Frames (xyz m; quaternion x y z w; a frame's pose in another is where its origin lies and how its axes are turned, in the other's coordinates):
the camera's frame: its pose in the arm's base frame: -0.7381 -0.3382 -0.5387 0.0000 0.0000 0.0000 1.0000
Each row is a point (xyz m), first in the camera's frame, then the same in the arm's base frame.
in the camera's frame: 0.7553 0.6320 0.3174
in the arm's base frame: 0.0172 0.2938 -0.2213
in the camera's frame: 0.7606 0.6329 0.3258
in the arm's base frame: 0.0225 0.2947 -0.2129
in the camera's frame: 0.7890 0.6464 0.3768
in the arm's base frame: 0.0509 0.3082 -0.1619
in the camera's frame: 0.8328 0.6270 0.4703
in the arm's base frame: 0.0947 0.2888 -0.0684
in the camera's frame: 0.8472 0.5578 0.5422
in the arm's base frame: 0.1091 0.2196 0.0035
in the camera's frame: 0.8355 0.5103 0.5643
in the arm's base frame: 0.0974 0.1721 0.0256
